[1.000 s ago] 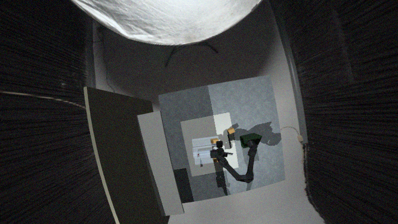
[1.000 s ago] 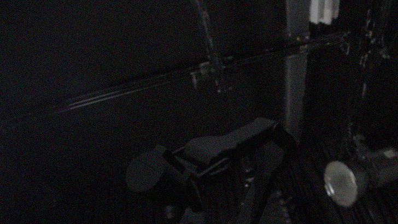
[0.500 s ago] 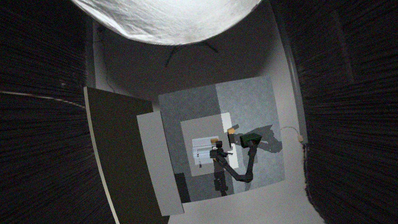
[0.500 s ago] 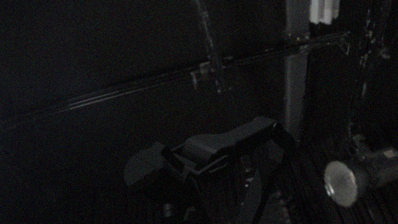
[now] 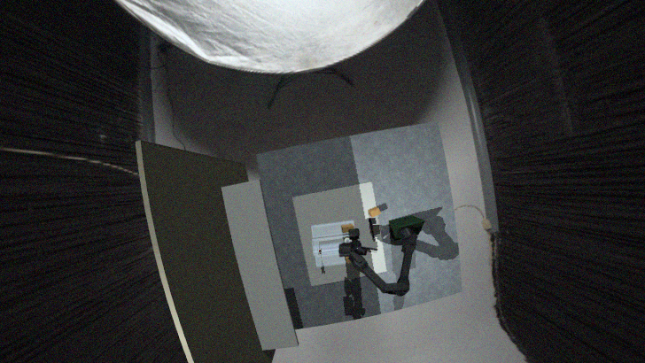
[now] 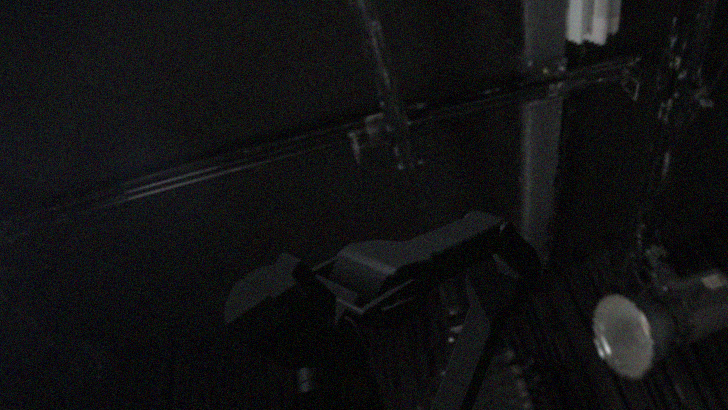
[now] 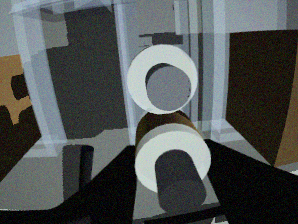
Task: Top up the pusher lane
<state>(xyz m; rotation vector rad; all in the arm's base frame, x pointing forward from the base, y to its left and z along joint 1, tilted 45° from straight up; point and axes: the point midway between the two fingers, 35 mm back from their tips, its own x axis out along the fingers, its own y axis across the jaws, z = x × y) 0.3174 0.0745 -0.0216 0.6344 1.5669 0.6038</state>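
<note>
Right now my gripper tip is 15 cm short of the clear pusher lane, 4 cm above it and 2 cm to the right of it.
</note>
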